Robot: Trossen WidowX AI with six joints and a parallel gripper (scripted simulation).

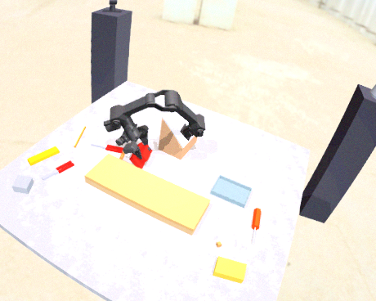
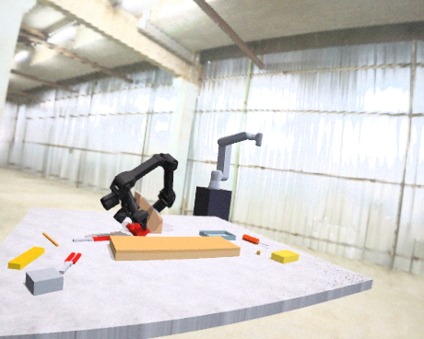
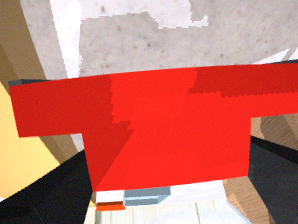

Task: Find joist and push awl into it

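My gripper tip is now 12 cm to the left of the awl, 5 cm above it and 3 cm past it. Also, from my gripper tip: pencil 38 cm to the right, 5 cm below, 1 cm behind; red stud finder 2 cm behind; tray 43 cm to the left, 4 cm below.
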